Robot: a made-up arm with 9 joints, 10 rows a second.
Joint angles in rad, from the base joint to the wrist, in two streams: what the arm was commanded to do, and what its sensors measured. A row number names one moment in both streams.
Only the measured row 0 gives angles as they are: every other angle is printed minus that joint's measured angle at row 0.
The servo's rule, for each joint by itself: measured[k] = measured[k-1] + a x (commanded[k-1-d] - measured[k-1]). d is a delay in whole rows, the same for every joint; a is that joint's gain. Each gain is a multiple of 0.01, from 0.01 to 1. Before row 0 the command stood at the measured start. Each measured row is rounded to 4 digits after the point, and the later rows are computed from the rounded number. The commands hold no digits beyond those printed.
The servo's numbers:
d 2
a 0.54 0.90 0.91 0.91 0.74 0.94 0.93 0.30 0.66
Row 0, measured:
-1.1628 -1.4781 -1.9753 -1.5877 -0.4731 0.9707 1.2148 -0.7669 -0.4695
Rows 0 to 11, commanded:
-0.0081 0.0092 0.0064 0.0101 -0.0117 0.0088 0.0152 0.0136 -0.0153
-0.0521 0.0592 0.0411 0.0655 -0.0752 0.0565 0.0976 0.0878 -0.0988
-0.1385 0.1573 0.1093 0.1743 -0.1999 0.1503 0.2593 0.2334 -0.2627
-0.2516 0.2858 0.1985 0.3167 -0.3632 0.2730 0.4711 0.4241 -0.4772
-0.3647 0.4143 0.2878 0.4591 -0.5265 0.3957 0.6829 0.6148 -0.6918
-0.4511 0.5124 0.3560 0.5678 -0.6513 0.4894 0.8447 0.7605 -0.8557
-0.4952 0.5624 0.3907 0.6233 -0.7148 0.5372 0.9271 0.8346 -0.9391
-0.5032 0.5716 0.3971 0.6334 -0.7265 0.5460 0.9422 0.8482 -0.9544
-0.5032 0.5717 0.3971 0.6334 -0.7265 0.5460 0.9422 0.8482 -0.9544
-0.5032 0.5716 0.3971 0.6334 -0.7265 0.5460 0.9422 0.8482 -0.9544
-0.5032 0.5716 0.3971 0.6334 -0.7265 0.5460 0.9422 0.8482 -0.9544
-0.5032 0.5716 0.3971 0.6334 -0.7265 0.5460 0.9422 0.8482 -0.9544
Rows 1 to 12, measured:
0.0000 0.0000 0.0000 0.0000 0.0000 0.0000 0.0000 0.0000 0.0000
0.0000 0.0000 0.0000 0.0000 0.0000 0.0000 0.0000 0.0000 0.0000
-0.0044 0.0083 0.0058 0.0092 -0.0087 0.0083 0.0141 0.0041 -0.0101
-0.0302 0.0541 0.0379 0.0604 -0.0579 0.0536 0.0918 0.0292 -0.0686
-0.0887 0.1470 0.1029 0.1640 -0.1630 0.1445 0.2476 0.0905 -0.1967
-0.1767 0.2719 0.1899 0.3030 -0.3111 0.2653 0.4555 0.1906 -0.3818
-0.2782 0.4001 0.2790 0.4451 -0.4705 0.3879 0.6670 0.3179 -0.5864
-0.3716 0.5012 0.3491 0.5568 -0.6043 0.4833 0.8323 0.4507 -0.7641
-0.4383 0.5563 0.3870 0.6173 -0.6861 0.5340 0.9205 0.5659 -0.8796
-0.4733 0.5701 0.3962 0.6320 -0.7160 0.5453 0.9407 0.6506 -0.9290
-0.4894 0.5715 0.3970 0.6333 -0.7238 0.5460 0.9421 0.7099 -0.9458
-0.4969 0.5716 0.3971 0.6334 -0.7258 0.5460 0.9422 0.7514 -0.9515

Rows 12 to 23, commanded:
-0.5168 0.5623 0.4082 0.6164 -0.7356 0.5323 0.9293 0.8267 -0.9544
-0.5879 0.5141 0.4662 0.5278 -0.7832 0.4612 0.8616 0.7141 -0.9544
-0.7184 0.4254 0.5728 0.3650 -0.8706 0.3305 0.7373 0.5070 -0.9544
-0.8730 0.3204 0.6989 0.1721 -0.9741 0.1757 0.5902 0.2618 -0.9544
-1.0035 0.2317 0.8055 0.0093 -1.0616 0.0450 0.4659 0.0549 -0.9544
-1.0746 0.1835 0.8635 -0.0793 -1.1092 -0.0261 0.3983 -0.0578 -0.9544
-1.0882 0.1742 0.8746 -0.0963 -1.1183 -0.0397 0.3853 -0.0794 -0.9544
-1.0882 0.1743 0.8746 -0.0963 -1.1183 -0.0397 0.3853 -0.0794 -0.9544
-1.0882 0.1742 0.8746 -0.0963 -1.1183 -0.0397 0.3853 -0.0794 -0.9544
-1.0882 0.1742 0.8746 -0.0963 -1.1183 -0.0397 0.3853 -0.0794 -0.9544
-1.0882 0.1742 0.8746 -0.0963 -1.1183 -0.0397 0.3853 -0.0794 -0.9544
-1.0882 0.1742 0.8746 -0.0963 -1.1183 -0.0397 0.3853 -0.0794 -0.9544
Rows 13 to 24, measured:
-0.5003 0.5716 0.3971 0.6334 -0.7263 0.5460 0.9422 0.7804 -0.9534
-0.5019 0.5716 0.3971 0.6334 -0.7264 0.5460 0.9422 0.8007 -0.9541
-0.5099 0.5632 0.4072 0.6179 -0.7332 0.5331 0.9302 0.8085 -0.9543
-0.5520 0.5190 0.4609 0.5359 -0.7702 0.4655 0.8664 0.7802 -0.9544
-0.6419 0.4348 0.5627 0.3804 -0.8445 0.3386 0.7463 0.6982 -0.9544
-0.7667 0.3318 0.6866 0.1908 -0.9404 0.1855 0.6011 0.5673 -0.9544
-0.8946 0.2417 0.7948 0.0256 -1.0301 0.0534 0.4754 0.4136 -0.9544
-0.9918 0.1893 0.8573 -0.0699 -1.0886 -0.0213 0.4037 0.2722 -0.9544
-1.0439 0.1757 0.8730 -0.0939 -1.1106 -0.0386 0.3866 0.1667 -0.9544
-1.0678 0.1744 0.8745 -0.0961 -1.1163 -0.0396 0.3854 0.0929 -0.9544
-1.0788 0.1742 0.8746 -0.0963 -1.1178 -0.0397 0.3853 0.0412 -0.9544
-1.0839 0.1742 0.8746 -0.0963 -1.1182 -0.0397 0.3853 0.0050 -0.9544

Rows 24 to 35, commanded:
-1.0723 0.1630 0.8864 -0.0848 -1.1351 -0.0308 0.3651 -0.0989 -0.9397
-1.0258 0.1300 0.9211 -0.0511 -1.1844 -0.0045 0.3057 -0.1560 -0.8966
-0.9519 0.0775 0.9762 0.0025 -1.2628 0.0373 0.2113 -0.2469 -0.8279
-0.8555 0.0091 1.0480 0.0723 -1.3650 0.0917 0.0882 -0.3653 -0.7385
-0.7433 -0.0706 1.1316 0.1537 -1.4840 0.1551 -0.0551 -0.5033 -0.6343
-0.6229 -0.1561 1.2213 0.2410 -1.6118 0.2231 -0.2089 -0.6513 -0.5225
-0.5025 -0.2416 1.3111 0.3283 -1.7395 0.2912 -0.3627 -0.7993 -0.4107
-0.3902 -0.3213 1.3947 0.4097 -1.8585 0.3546 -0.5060 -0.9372 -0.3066
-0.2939 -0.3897 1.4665 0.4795 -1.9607 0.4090 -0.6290 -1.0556 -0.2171
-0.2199 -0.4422 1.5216 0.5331 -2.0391 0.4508 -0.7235 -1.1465 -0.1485
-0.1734 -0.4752 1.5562 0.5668 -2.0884 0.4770 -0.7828 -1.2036 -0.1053
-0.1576 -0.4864 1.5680 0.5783 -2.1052 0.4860 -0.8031 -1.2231 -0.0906
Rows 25 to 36, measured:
-1.0862 0.1742 0.8746 -0.0963 -1.1183 -0.0397 0.3853 -0.0203 -0.9544
-1.0873 0.1742 0.8746 -0.0963 -1.1183 -0.0397 0.3853 -0.0380 -0.9544
-1.0792 0.1641 0.8853 -0.0858 -1.1307 -0.0313 0.3665 -0.0563 -0.9447
-1.0504 0.1334 0.9179 -0.0542 -1.1704 -0.0061 0.3100 -0.0862 -0.9130
-0.9972 0.0831 0.9710 -0.0026 -1.2388 0.0347 0.2182 -0.1344 -0.8568
-0.9207 0.0165 1.0411 0.0656 -1.3322 0.0883 0.0973 -0.2037 -0.7787
-0.8249 -0.0619 1.1235 0.1458 -1.4445 0.1511 -0.0444 -0.2936 -0.6834
-0.7158 -0.1467 1.2125 0.2324 -1.5683 0.2188 -0.1974 -0.4009 -0.5772
-0.6006 -0.2321 1.3022 0.3197 -1.6950 0.2869 -0.3511 -0.5204 -0.4673
-0.4870 -0.3124 1.3864 0.4016 -1.8160 0.3505 -0.4952 -0.6454 -0.3612
-0.3827 -0.3820 1.4593 0.4725 -1.9231 0.4055 -0.6196 -0.7685 -0.2661
-0.2948 -0.4362 1.5160 0.5276 -2.0089 0.4481 -0.7162 -0.8819 -0.1885

